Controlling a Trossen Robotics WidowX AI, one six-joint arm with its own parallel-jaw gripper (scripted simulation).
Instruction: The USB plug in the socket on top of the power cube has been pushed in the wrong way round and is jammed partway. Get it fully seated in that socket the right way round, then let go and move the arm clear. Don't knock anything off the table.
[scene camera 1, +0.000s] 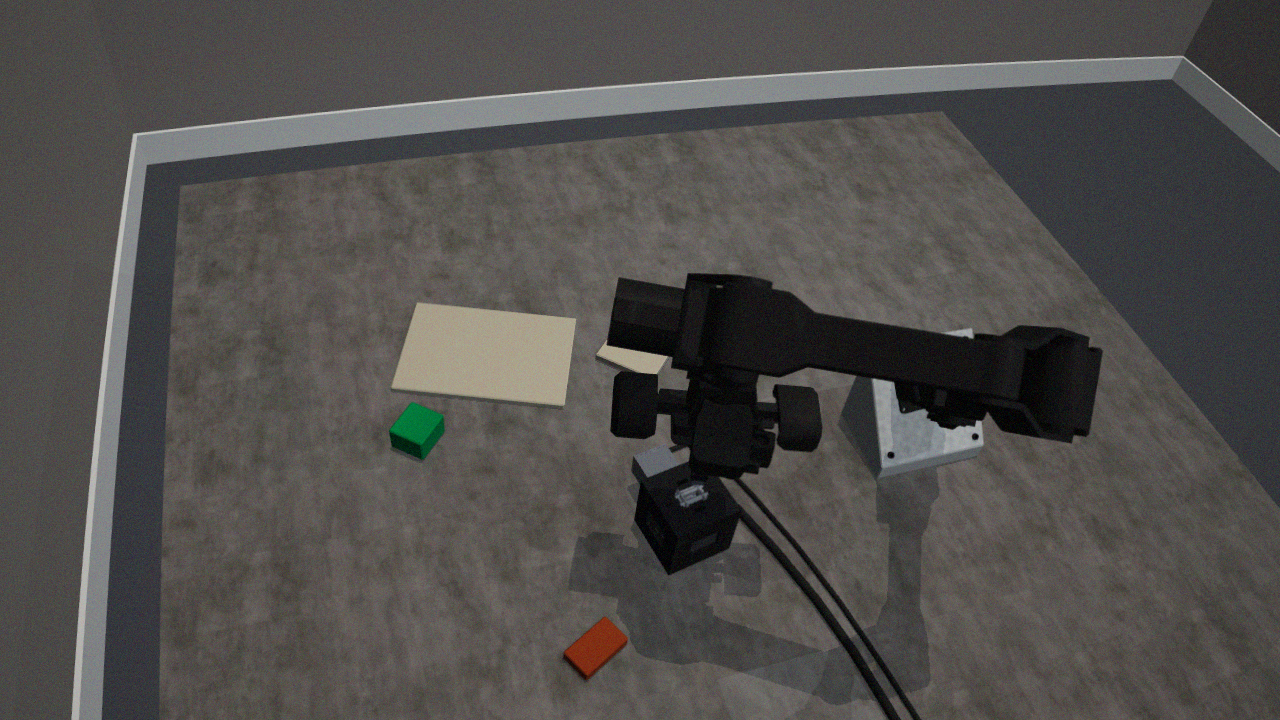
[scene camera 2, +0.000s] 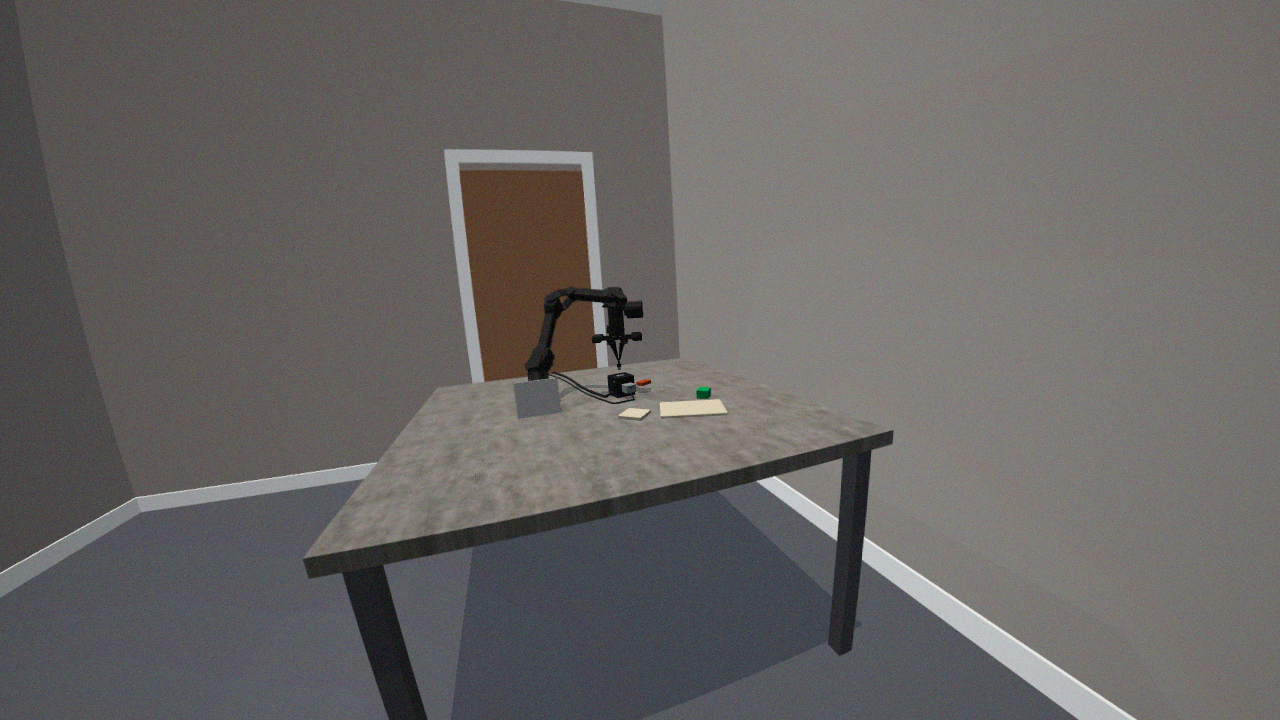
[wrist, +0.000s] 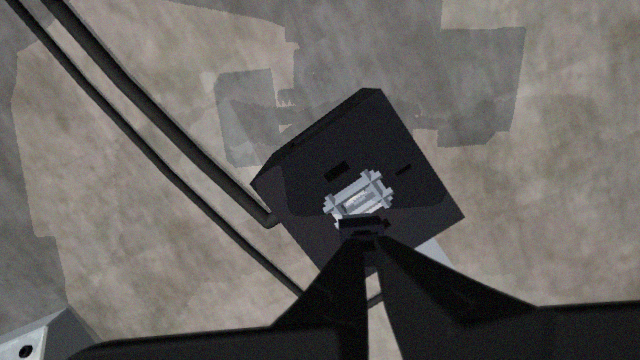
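Scene camera 1: my gripper (scene camera 1: 702, 464), a beige card (scene camera 1: 450, 351) and a green block (scene camera 1: 417, 430) are visible. Scene camera 2 shows the gripper (scene camera 2: 618, 359) and the card (scene camera 2: 699, 408). In the wrist view my gripper (wrist: 367, 251) carries a USB plug (wrist: 365, 227); the beige card is out of frame in the wrist view, and the green block is out of frame in the wrist view too.
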